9 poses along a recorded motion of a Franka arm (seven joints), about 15 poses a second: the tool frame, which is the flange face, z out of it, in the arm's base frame.
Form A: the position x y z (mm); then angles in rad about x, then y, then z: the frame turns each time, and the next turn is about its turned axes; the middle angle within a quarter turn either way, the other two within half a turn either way.
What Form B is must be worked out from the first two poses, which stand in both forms.
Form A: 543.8 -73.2 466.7 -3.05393 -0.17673 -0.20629
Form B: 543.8 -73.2 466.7 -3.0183 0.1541 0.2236
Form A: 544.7 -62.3 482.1 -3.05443 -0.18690 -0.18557
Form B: 544.7 -62.3 482.1 -3.0199 0.1666 0.2039
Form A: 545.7 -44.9 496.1 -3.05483 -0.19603 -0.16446
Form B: 545.7 -44.9 496.1 -3.0222 0.1782 0.1837
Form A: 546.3 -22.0 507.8 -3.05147 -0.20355 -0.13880
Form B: 546.3 -22.0 507.8 -3.0222 0.1880 0.1593
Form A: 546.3 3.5 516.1 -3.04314 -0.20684 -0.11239
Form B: 546.3 3.5 516.1 -3.0184 0.1933 0.1346
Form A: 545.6 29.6 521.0 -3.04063 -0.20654 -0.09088
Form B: 545.6 29.6 521.0 -3.0201 0.1953 0.1133
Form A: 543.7 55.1 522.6 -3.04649 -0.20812 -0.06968
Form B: 543.7 55.1 522.6 -3.0301 0.1999 0.0908
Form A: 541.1 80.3 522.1 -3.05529 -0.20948 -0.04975
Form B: 541.1 80.3 522.1 -3.0430 0.2040 0.0689
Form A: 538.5 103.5 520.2 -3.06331 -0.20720 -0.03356
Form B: 538.5 103.5 520.2 -3.0546 0.2038 0.0506
